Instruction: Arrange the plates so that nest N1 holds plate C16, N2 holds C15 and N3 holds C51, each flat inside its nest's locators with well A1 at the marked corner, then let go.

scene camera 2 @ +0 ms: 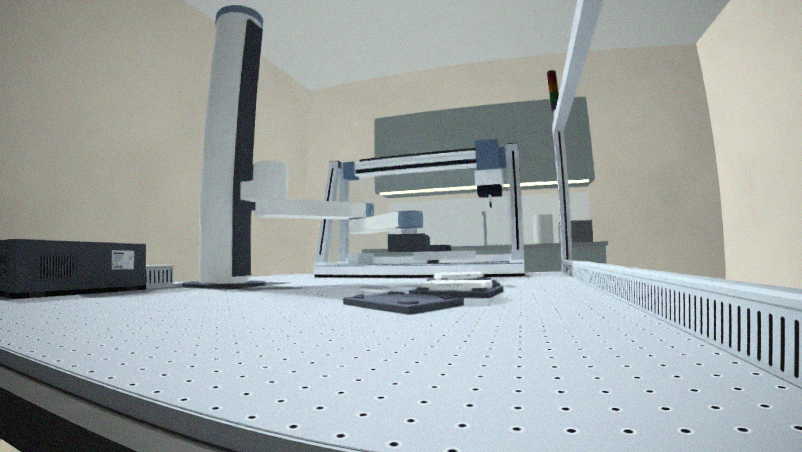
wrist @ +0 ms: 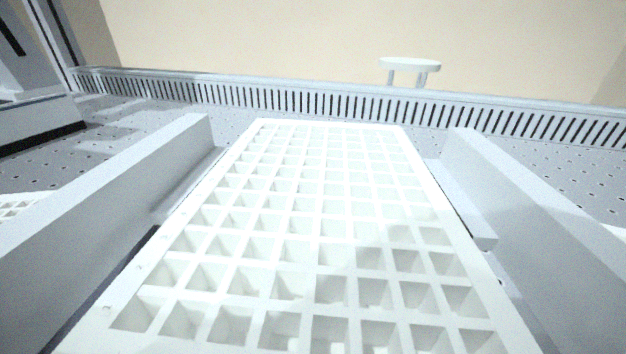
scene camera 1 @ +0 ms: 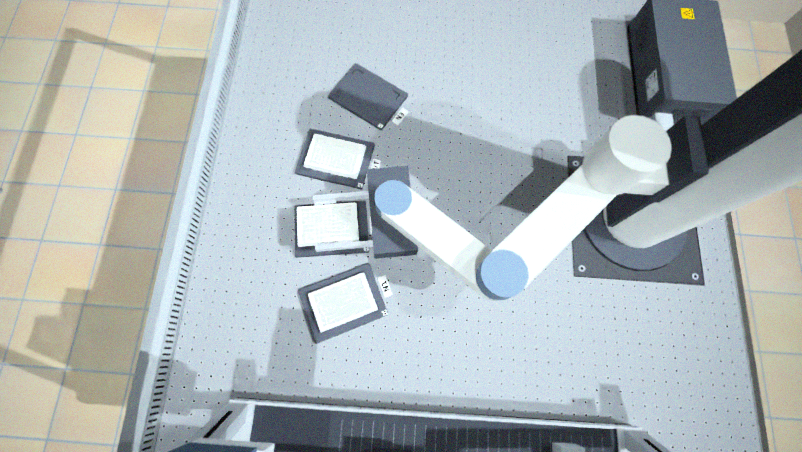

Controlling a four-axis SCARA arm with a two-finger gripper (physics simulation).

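Pixels of known places: gripper, fingertip midpoint: [scene camera 2: 474, 254] [wrist: 324, 142] [scene camera 1: 314, 223]; arm's base at its link origin: [scene camera 1: 630, 219].
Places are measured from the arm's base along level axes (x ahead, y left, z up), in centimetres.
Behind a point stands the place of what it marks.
Observation:
My gripper [scene camera 1: 321, 223] {x 72.4, y 9.3, z 9.2 cm} [wrist: 324, 142] {x 72.4, y 9.3, z 9.2 cm} is shut on a white well plate [scene camera 1: 326, 230] {x 70.1, y 10.2, z 7.8 cm} [wrist: 320, 200] {x 68.9, y 8.7, z 8.8 cm} and holds it level above nest N2 [scene camera 1: 331, 252] {x 69.3, y 13.7, z 2.5 cm}, a little toward its left side in scene camera 1. The hand hides N2's label. Nest N1 [scene camera 1: 315, 335] {x 70.7, y 31.7, z 2.5 cm} holds a white plate [scene camera 1: 343, 301] {x 65.4, y 24.4, z 3.7 cm}, which looks flat inside it. Nest N3 [scene camera 1: 365, 95] {x 65.5, y -26.9, z 2.4 cm} [scene camera 2: 404, 303] {x 67.6, y -34.4, z 2.6 cm} is a bare dark tray with its locators and corner mark showing. The plates' codes are not readable. The exact height of the held plate and its A1 corner cannot be told.
The OUT nest [scene camera 1: 331, 177] {x 71.4, y -4.2, z 2.4 cm}, between N2 and N3, holds another white plate [scene camera 1: 335, 155] {x 70.9, y -9.3, z 3.7 cm}. A gantry frame [scene camera 1: 415, 413] {x 49.1, y 45.1, z 6.2 cm} [scene camera 2: 415, 270] {x 46.8, y 45.0, z 4.0 cm} stands beyond N1. A slotted rail [scene camera 2: 673, 303] {x 100.4, y -43.5, z 3.4 cm} [wrist: 310, 100] {x 100.4, y 17.2, z 3.6 cm} runs past the nests' far side. A dark box [scene camera 1: 685, 61] {x -9.6, y -35.8, z 12.8 cm} [scene camera 2: 73, 266] {x -3.4, y -43.6, z 7.3 cm} stands near the arm's column.

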